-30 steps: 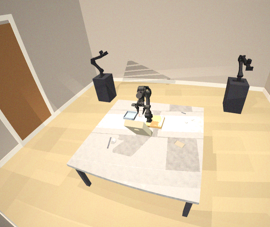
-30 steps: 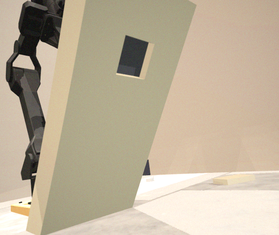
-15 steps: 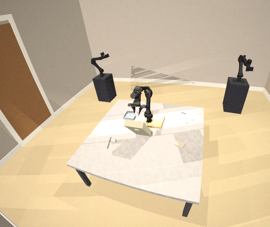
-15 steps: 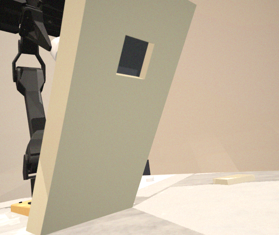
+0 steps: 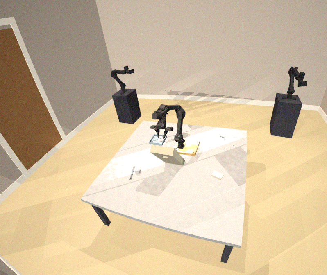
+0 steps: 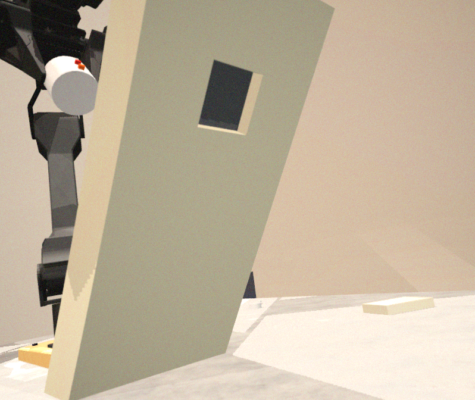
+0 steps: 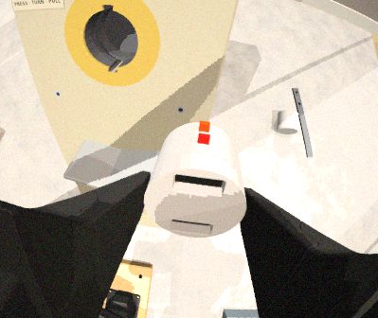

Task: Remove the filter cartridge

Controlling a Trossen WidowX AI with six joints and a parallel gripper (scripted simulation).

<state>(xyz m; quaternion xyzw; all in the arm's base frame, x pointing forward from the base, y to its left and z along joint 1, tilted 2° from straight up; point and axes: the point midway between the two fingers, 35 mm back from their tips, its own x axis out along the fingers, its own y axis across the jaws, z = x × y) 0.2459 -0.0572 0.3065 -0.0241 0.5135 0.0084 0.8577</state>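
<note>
Now: the blue-grey tray 310 mm behind my gripper tip, 290 mm below it and 220 mm to the right of it. From my gripper tip the other things lie so: cream block (490 mm to the left, 290 mm below, 10 mm ahead); then cream service panel (110 mm below, 80 mm to the left, 60 mm ahead); then pale grey filter cartridge (right at my gripper tip).
</note>
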